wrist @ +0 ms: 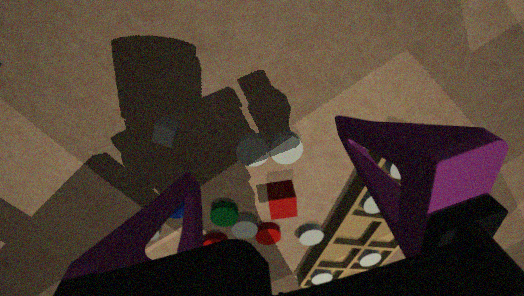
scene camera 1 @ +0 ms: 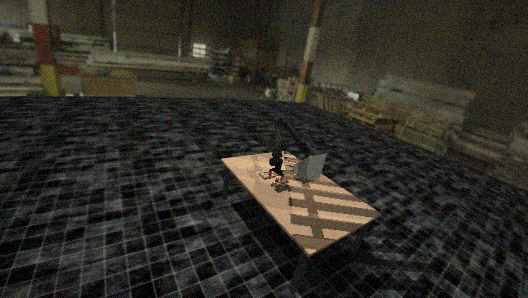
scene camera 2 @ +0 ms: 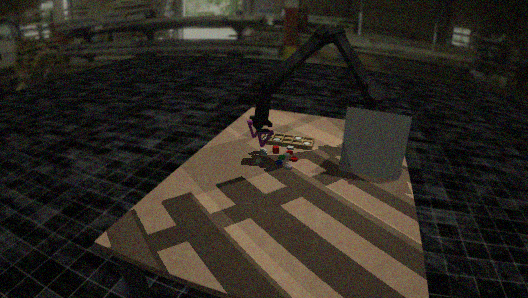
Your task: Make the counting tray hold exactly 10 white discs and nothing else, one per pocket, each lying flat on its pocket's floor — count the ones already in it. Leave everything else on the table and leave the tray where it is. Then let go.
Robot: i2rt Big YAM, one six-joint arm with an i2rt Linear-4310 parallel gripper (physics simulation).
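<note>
My gripper (scene camera 1: 276,175) (scene camera 2: 258,141) (wrist: 261,153) is open and empty above the table, beside the tray. In the wrist view two loose white discs, one (wrist: 253,151) next to another (wrist: 287,150), lie below and between the fingertips, partly in shadow. Another white disc (wrist: 311,235) lies against the tray's near wall, and one more (wrist: 245,229) lies between green and red discs. The counting tray (scene camera 2: 295,146) (wrist: 336,214) is partly hidden by the right finger. White discs show in several pockets, such as one disc (wrist: 370,259) and another (wrist: 321,278); other visible pockets are empty.
A red block (wrist: 283,207), a green disc (wrist: 224,212), a red disc (wrist: 268,233), another red disc (wrist: 215,238) and a blue disc (wrist: 177,211) lie near the white discs. A greyish block (wrist: 165,131) lies in the arm's shadow. A grey panel (scene camera 1: 311,167) (scene camera 2: 376,145) stands near the arm's base.
</note>
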